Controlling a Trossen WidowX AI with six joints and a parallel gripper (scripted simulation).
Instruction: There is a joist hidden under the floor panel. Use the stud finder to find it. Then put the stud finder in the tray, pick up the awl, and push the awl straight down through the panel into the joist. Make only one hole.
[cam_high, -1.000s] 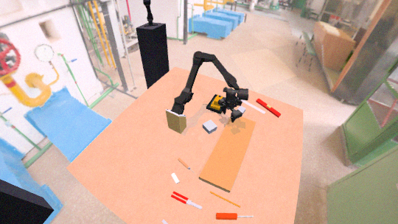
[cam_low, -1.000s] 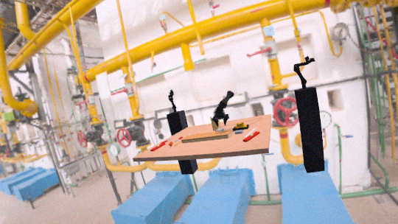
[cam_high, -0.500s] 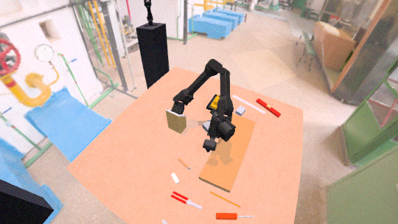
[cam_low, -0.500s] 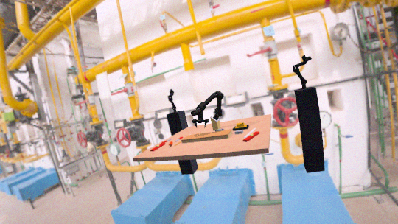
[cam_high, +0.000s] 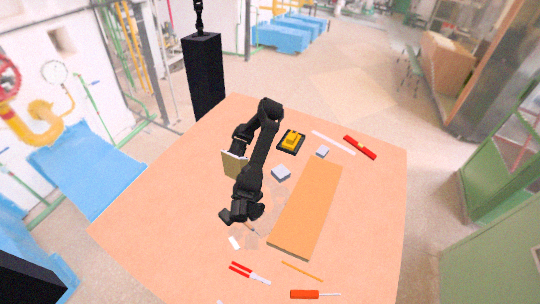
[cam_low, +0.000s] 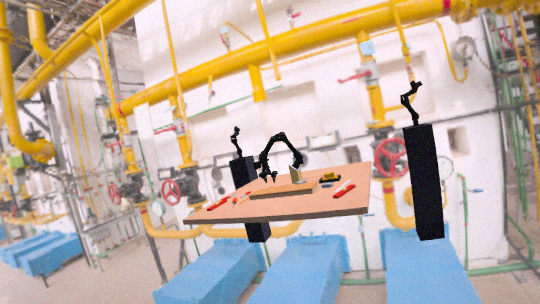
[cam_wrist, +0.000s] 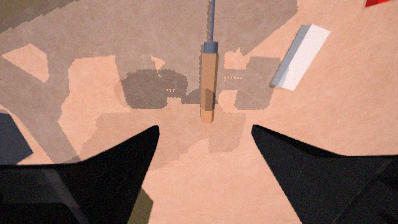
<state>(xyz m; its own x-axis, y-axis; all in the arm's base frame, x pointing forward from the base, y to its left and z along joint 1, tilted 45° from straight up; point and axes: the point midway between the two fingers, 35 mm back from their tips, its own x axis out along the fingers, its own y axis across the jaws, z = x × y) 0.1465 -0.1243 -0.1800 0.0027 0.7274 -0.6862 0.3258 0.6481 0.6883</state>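
My gripper tip is 5 cm short of the awl, 2 cm to the left of it and 4 cm above it. Round my gripper tip: white block (2 cm ahead, 11 cm to the right, 4 cm below); then dark tray (3 cm ahead, 53 cm to the left, 4 cm below); then pencil (31 cm ahead, 11 cm to the right, 5 cm below).
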